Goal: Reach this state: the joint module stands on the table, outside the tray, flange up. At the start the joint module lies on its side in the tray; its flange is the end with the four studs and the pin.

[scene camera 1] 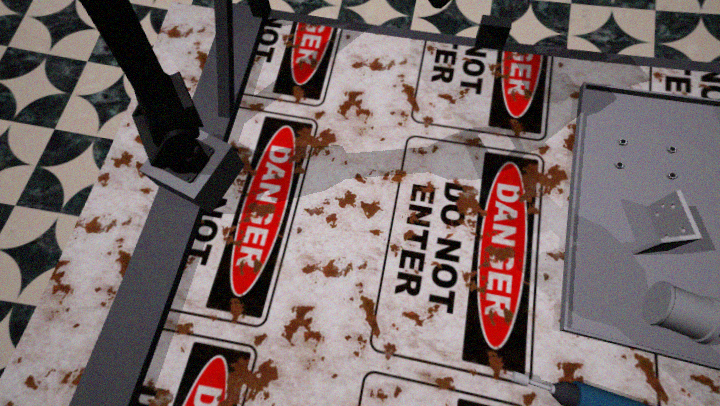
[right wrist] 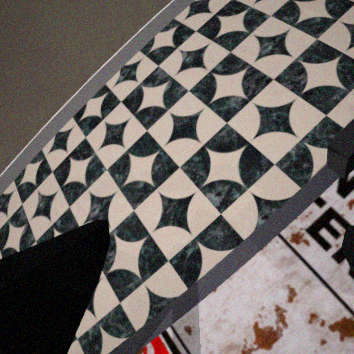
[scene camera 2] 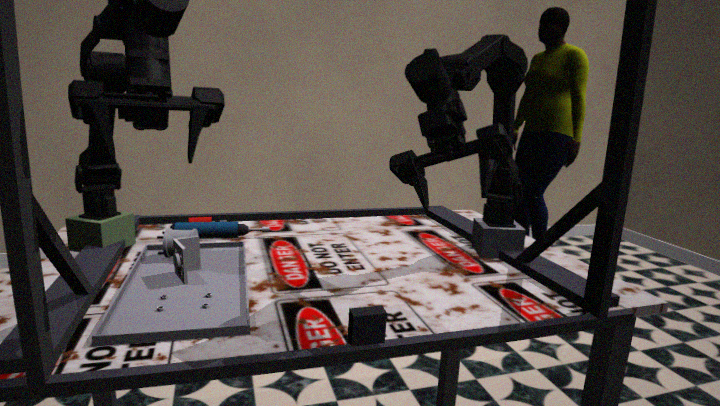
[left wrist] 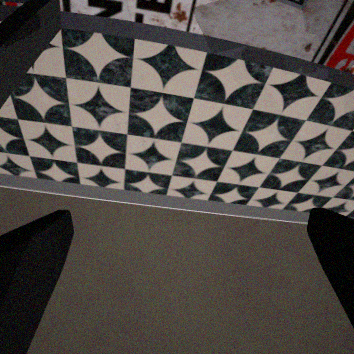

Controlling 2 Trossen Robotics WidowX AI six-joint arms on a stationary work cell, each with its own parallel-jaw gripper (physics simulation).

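Frame: origin at the left arm's base, x ahead, y left, z up, level; metres.
Seen in the pictures: left gripper, between the fingertips: [scene camera 2: 153, 162] [left wrist: 191, 220]; right gripper, between the fingertips: [right wrist: 228, 235] [scene camera 2: 454, 202]; left arm's base, origin of its link: [scene camera 2: 100, 215]; right arm's base, origin of its link: [scene camera 1: 186, 157] [scene camera 2: 498, 223].
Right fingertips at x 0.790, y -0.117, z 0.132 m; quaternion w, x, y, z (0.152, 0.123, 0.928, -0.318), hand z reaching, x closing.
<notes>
Pixels of each thing's top centre, then the offset from my right fingertips to it. "pt": a spot on its surface instead.
- grey cylindrical joint module, centre of its top: [scene camera 1: 704, 311] [scene camera 2: 177, 228] dx -0.583, dy +0.119, dz -0.140 m
- tray, centre of its top: [scene camera 1: 651, 208] [scene camera 2: 187, 276] dx -0.478, dy +0.004, dz -0.191 m
- angled bracket, centre of its top: [scene camera 1: 673, 215] [scene camera 2: 189, 242] dx -0.491, dy +0.033, dz -0.133 m
- blue screwdriver, a spot on its surface: [scene camera 1: 600, 394] pt dx -0.559, dy +0.283, dz -0.170 m
- black block, centre of its top: [scene camera 2: 367, 309] [scene camera 1: 496, 21] dx -0.104, dy -0.091, dz -0.150 m
The grey cylindrical joint module [scene camera 1: 683, 312] [scene camera 2: 171, 243] lies on its side in the tray [scene camera 1: 600, 302] [scene camera 2: 186, 322], at the tray's lower right in scene camera 1 and at its far end in scene camera 2. Its studs and pin cannot be made out. In scene camera 2 the bracket partly hides it. My left gripper [scene camera 2: 138, 158] [left wrist: 191, 220] is open and empty, high above the far part of the tray. My right gripper [scene camera 2: 456, 201] [right wrist: 228, 235] is open and empty, away from the tray at the right of scene camera 2. The module does not show in either wrist view.
An angled bracket [scene camera 1: 678, 216] [scene camera 2: 187, 257] stands in the tray near the module, with several small fasteners beyond it. A blue screwdriver [scene camera 1: 600, 394] [scene camera 2: 211, 228] lies outside the tray by its far end. A black block [scene camera 1: 494, 32] [scene camera 2: 367, 325] is at the table's front edge. Frame posts rise around the table.
</notes>
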